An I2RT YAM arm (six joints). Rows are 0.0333 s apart.
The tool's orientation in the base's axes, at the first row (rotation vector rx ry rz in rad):
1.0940 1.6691 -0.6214
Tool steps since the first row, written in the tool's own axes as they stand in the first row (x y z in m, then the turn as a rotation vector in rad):
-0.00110 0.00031 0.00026 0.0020 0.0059 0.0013
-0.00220 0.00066 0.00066 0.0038 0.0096 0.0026
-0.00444 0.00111 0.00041 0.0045 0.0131 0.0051
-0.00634 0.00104 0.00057 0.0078 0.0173 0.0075
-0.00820 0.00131 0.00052 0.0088 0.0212 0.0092
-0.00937 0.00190 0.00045 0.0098 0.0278 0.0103
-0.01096 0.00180 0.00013 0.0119 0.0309 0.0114
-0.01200 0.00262 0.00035 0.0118 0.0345 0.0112
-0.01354 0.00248 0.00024 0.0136 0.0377 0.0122
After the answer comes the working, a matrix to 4 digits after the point.
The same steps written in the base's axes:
0.00049 -0.00047 0.00095 0.0056 0.0024 -0.0017
0.00108 -0.00104 0.00186 0.0094 0.0037 -0.0035
0.00155 -0.00145 0.00407 0.0135 0.0035 -0.0047
0.00173 -0.00231 0.00577 0.0181 0.0047 -0.0082
0.00211 -0.00283 0.00753 0.0222 0.0055 -0.0094
0.00270 -0.00294 0.00870 0.0285 0.0080 -0.0101
0.00260 -0.00331 0.01028 0.0315 0.0093 -0.0121
0.00351 -0.00349 0.01125 0.0346 0.0111 -0.0116
0.00347 -0.00403 0.01270 0.0377 0.0124 -0.0133

The tool's axes in the first row as the columns of a matrix, in the base's axes (rounded; the answer above uses it unrounded):
-0.0864 0.8835 0.4604
0.3673 0.4578 -0.8096
-0.9261 0.0991 -0.3641

